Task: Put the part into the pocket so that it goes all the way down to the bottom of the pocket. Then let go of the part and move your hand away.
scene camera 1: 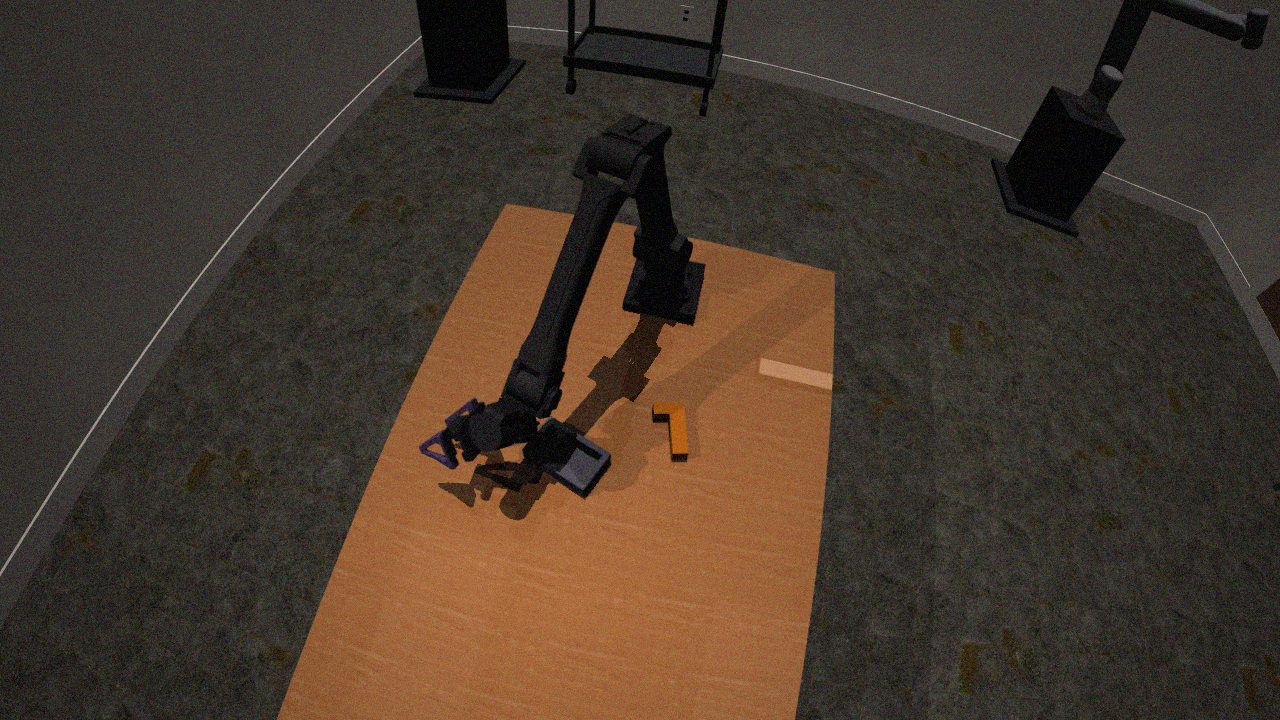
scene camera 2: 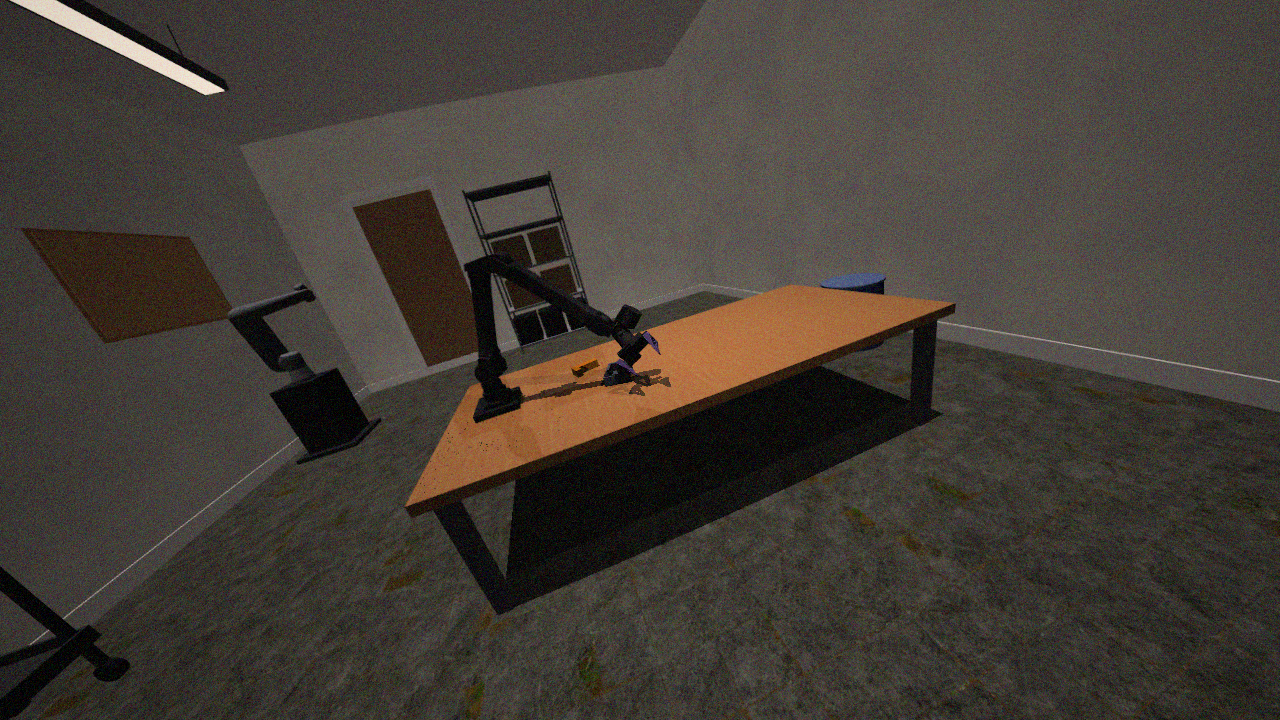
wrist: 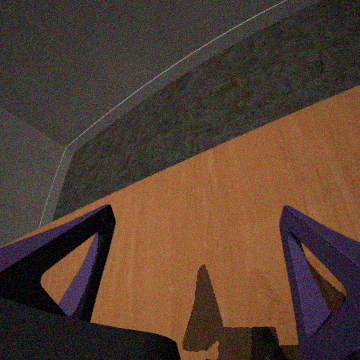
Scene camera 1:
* gripper: 433,436
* orange L-shaped part: 674,413, on the table
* pocket: 567,456
